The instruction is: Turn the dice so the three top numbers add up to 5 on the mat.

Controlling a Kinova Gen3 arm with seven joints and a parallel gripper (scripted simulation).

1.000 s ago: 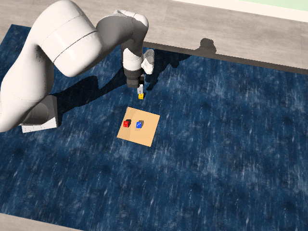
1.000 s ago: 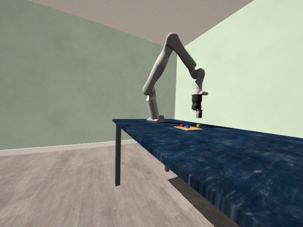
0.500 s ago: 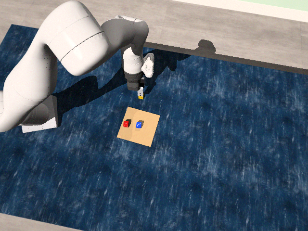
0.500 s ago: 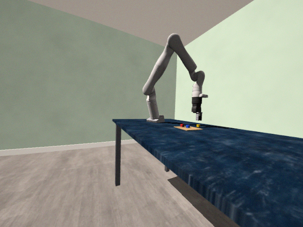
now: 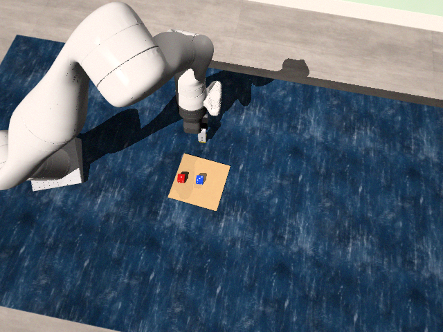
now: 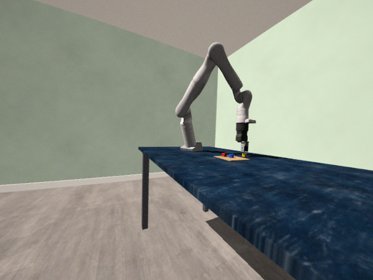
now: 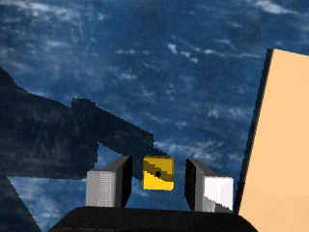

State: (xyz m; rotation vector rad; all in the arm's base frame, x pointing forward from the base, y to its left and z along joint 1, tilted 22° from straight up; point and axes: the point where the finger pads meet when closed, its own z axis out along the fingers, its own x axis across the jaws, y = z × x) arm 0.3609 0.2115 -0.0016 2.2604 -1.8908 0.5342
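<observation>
The yellow die lies 40 mm below my hand. Round my hand: red die (140 mm to the right, 40 mm below, 20 mm behind); then blue die (130 mm to the right, 40 mm below, 30 mm ahead); then tan mat (130 mm to the right, 50 mm below, 30 mm ahead).
</observation>
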